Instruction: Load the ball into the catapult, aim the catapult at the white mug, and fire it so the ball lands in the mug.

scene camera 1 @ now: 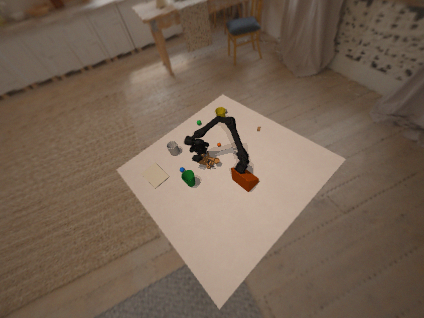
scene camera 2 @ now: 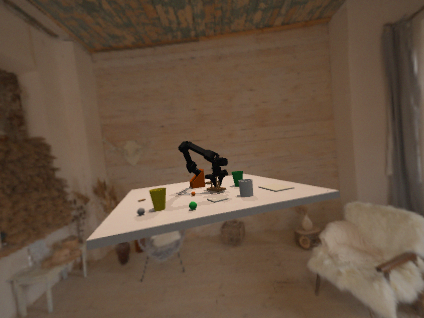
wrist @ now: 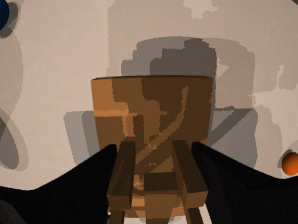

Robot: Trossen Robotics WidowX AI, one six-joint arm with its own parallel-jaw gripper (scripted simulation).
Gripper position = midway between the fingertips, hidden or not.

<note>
I see my gripper point(wrist: 154, 150) and a wooden catapult point(wrist: 153, 120).
</note>
